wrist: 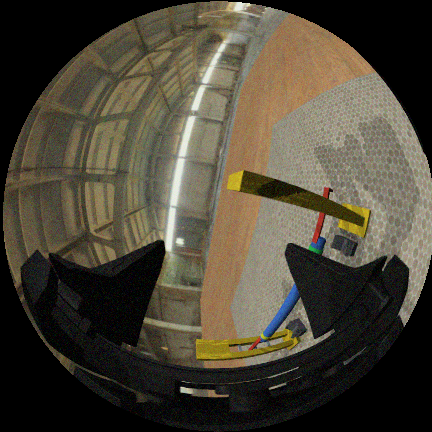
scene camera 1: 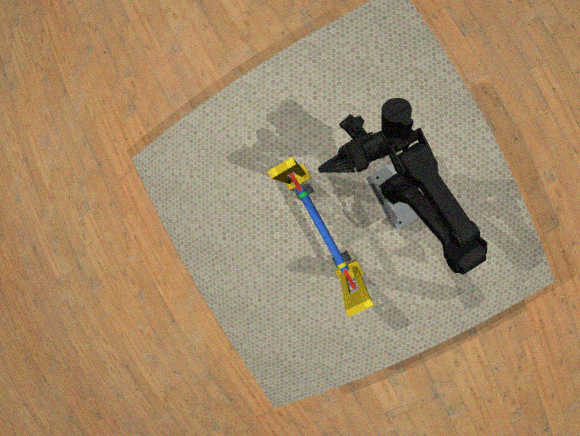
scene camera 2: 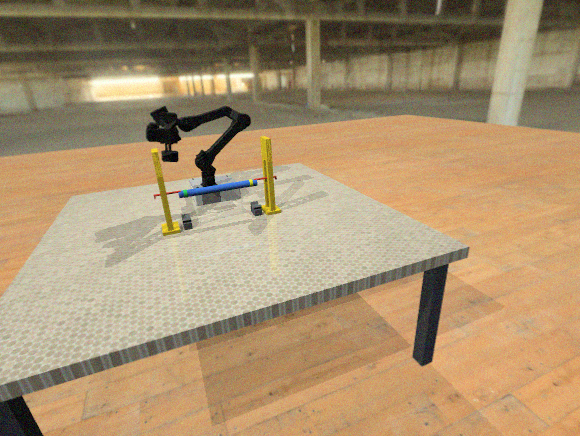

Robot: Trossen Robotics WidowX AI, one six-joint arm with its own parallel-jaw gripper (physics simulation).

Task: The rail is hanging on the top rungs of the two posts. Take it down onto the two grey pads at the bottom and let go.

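Seen in the pictures: gripper, fingertip midpoint: (wrist: 227,249) (scene camera 1: 319,169) (scene camera 2: 167,142); arm's base, origin of the base link: (scene camera 1: 392,188) (scene camera 2: 209,185).
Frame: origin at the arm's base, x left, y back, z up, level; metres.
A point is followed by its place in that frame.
Observation:
The blue rail (scene camera 1: 322,230) {x -0.019, y -0.261, z 0.070 m} (scene camera 2: 220,188) {x -0.016, y -0.273, z 0.059 m} (wrist: 281,312) {x 0.004, y -0.256, z 0.068 m} has a green band at one end, a yellow band at the other and thin red end rods. It hangs level, with the rods at the two yellow posts, the green-end post (scene camera 1: 280,169) {x -0.215, y -0.248, z 0.226 m} (scene camera 2: 160,185) {x -0.223, y -0.278, z 0.110 m} (wrist: 295,195) {x -0.213, y -0.209, z 0.162 m} and the yellow-end post (scene camera 1: 361,302) {x 0.173, y -0.264, z 0.222 m} (scene camera 2: 266,155) {x 0.170, y -0.304, z 0.164 m} (wrist: 212,349) {x 0.172, y -0.272, z 0.184 m}. Two dark grey pads, the green-end pad (scene camera 1: 310,190) {x -0.146, y -0.228, z -0.033 m} (scene camera 2: 187,221) {x -0.157, y -0.275, z -0.043 m} (wrist: 345,245) {x -0.156, y -0.236, z -0.041 m} and the yellow-end pad (scene camera 2: 256,208) {x 0.112, y -0.297, z -0.043 m} (wrist: 296,327) {x 0.107, y -0.263, z -0.045 m}, sit below on the table. My gripper (scene camera 1: 320,169) {x -0.161, y -0.172, z 0.235 m} (scene camera 2: 170,156) (wrist: 227,249) {x -0.161, y -0.172, z 0.235 m} is open and empty, higher than the rail, beside the green-end post's upper part.
The arm's grey base plate (scene camera 1: 406,212) {x 0.093, y -0.001, z -0.006 m} stands on the tiled table (scene camera 1: 215,225) {x -0.247, y -0.614, z -0.075 m} (scene camera 2: 300,265) {x 0.077, y -0.724, z -0.074 m}, on the far side of the rail in scene camera 2's view. The arm's elbow (scene camera 1: 467,252) {x 0.173, y 0.000, z 0.290 m} (scene camera 2: 241,121) {x 0.173, y -0.040, z 0.268 m} bends high above the base. Both posts stand taller than the rail.

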